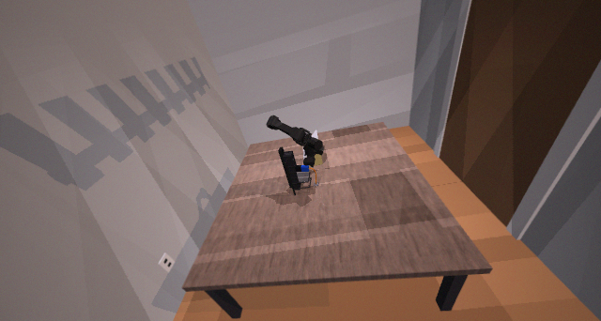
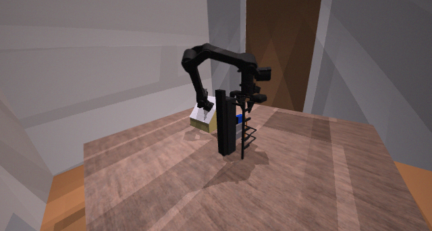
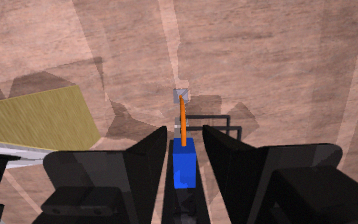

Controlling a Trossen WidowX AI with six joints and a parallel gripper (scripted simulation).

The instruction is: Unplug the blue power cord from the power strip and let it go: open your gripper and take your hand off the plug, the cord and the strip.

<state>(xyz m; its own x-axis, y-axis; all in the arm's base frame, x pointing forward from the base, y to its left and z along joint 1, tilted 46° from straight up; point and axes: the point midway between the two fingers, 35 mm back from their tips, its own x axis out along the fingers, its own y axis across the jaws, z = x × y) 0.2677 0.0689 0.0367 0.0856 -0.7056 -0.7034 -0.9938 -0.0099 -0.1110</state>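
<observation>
The blue plug lies 7 cm to the right of my gripper tip and 1 cm below it.
</observation>
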